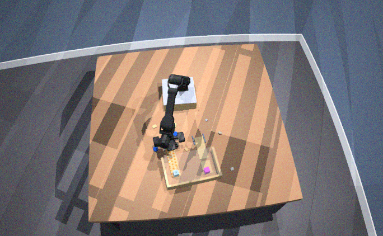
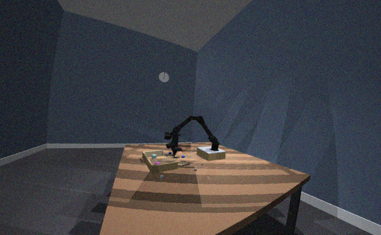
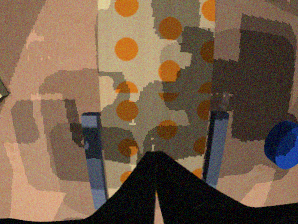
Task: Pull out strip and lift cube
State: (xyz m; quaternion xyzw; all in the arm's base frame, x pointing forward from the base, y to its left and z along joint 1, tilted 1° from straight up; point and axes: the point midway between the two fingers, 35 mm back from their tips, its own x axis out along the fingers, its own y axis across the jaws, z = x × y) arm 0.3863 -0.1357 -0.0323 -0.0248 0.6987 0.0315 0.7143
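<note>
My gripper tip is now 19 cm short of the cyan labelled cube, 2 cm to the right of it and 1 cm below it. Also, from my gripper tip: tan piece: 4 cm ahead, 10 cm to the left.
</note>
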